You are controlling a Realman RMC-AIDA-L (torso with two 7-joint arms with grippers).
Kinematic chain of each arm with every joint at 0, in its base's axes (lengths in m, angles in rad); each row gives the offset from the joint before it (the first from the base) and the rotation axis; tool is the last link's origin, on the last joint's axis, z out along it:
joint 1: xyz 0 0 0.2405 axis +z
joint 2: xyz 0 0 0 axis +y
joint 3: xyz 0 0 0.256 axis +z
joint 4: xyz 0 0 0 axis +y
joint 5: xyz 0 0 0.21 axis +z
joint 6: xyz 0 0 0 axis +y
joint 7: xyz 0 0 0.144 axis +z
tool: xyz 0 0 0
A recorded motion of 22 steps. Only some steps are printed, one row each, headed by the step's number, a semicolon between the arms.
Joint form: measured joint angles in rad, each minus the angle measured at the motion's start. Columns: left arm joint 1, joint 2, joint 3, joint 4, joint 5, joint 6, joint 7; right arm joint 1, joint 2, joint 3, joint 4, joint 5, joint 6, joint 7.
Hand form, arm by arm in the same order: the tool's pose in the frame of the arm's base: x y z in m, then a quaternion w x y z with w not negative. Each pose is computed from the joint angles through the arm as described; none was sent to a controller.
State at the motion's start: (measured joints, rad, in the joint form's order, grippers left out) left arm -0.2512 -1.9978 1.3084 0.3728 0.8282 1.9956 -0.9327; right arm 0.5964 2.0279 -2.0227 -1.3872 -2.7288 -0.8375 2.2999
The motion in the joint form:
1: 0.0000 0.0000 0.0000 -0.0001 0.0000 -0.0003 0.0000; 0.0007 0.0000 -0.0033 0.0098 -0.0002 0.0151 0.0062
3: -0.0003 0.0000 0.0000 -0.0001 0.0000 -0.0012 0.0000; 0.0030 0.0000 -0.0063 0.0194 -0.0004 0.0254 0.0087
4: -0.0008 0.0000 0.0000 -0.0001 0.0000 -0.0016 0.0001; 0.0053 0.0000 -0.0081 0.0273 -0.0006 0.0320 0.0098
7: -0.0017 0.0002 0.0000 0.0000 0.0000 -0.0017 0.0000; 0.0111 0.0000 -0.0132 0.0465 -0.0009 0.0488 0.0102
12: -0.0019 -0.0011 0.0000 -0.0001 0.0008 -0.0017 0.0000; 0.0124 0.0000 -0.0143 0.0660 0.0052 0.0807 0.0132
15: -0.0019 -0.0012 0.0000 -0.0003 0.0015 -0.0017 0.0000; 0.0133 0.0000 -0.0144 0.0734 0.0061 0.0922 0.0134
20: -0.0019 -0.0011 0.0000 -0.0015 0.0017 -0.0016 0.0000; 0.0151 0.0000 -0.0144 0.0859 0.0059 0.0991 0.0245
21: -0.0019 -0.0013 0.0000 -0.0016 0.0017 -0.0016 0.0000; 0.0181 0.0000 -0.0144 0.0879 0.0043 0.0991 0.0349
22: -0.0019 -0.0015 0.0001 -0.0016 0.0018 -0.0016 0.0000; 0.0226 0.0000 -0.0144 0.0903 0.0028 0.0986 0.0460
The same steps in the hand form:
1: -0.2586 0.2293 0.0372 0.17208 -0.78203 -0.08698 -0.59267; 0.1121 0.3618 -0.0865 0.27756 -0.93527 -0.15555 -0.15506
3: -0.2586 0.2295 0.0372 0.17225 -0.78214 -0.08713 -0.59245; 0.1130 0.3626 -0.0876 0.27856 -0.93508 -0.15529 -0.15463
4: -0.2585 0.2297 0.0371 0.17225 -0.78220 -0.08701 -0.59238; 0.1138 0.3633 -0.0884 0.27904 -0.93489 -0.15524 -0.15499
7: -0.2583 0.2300 0.0372 0.17200 -0.78231 -0.08664 -0.59237; 0.1157 0.3650 -0.0903 0.27999 -0.93422 -0.15659 -0.15592
12: -0.2580 0.2299 0.0367 0.17148 -0.78216 -0.08687 -0.59268; 0.1171 0.3674 -0.0916 0.28530 -0.93420 -0.15362 -0.14922
15: -0.2580 0.2298 0.0366 0.17122 -0.78230 -0.08703 -0.59255; 0.1176 0.3685 -0.0919 0.28753 -0.93386 -0.15334 -0.14738
20: -0.2582 0.2297 0.0365 0.17123 -0.78231 -0.08758 -0.59245; 0.1201 0.3696 -0.0925 0.28885 -0.93446 -0.14656 -0.14787
21: -0.2582 0.2297 0.0364 0.17120 -0.78225 -0.08766 -0.59252; 0.1197 0.3702 -0.0925 0.28989 -0.93479 -0.14303 -0.14719
22: -0.2581 0.2297 0.0363 0.17109 -0.78224 -0.08771 -0.59256; 0.1189 0.3709 -0.0926 0.29088 -0.93511 -0.13965 -0.14650

